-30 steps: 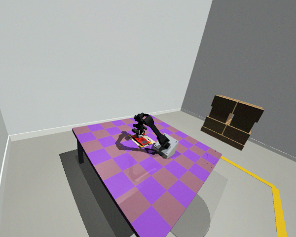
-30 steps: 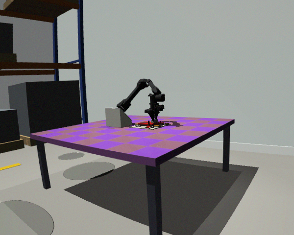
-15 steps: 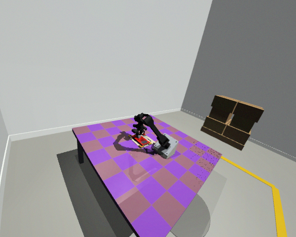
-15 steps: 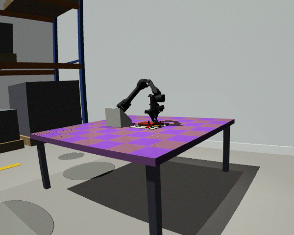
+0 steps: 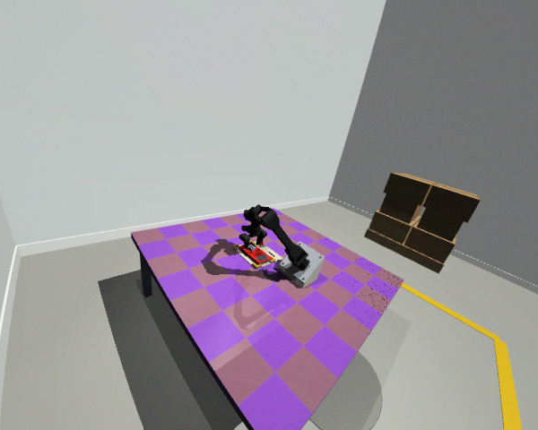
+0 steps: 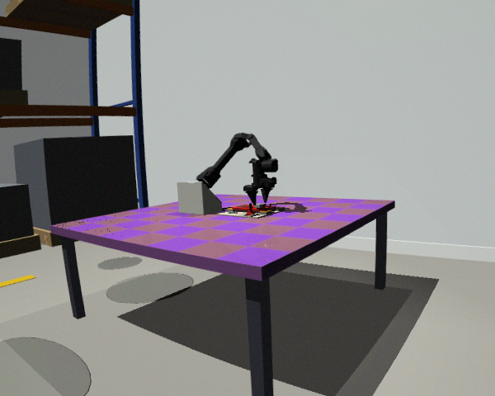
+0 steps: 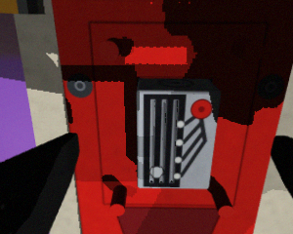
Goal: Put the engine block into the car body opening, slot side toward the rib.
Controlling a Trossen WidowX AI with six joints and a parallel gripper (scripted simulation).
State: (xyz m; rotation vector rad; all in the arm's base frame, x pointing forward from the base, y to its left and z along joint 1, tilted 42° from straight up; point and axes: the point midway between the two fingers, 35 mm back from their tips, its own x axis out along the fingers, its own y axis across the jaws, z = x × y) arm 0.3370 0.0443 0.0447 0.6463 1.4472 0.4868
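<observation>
My gripper tip is now 2 cm above the engine block.
</observation>
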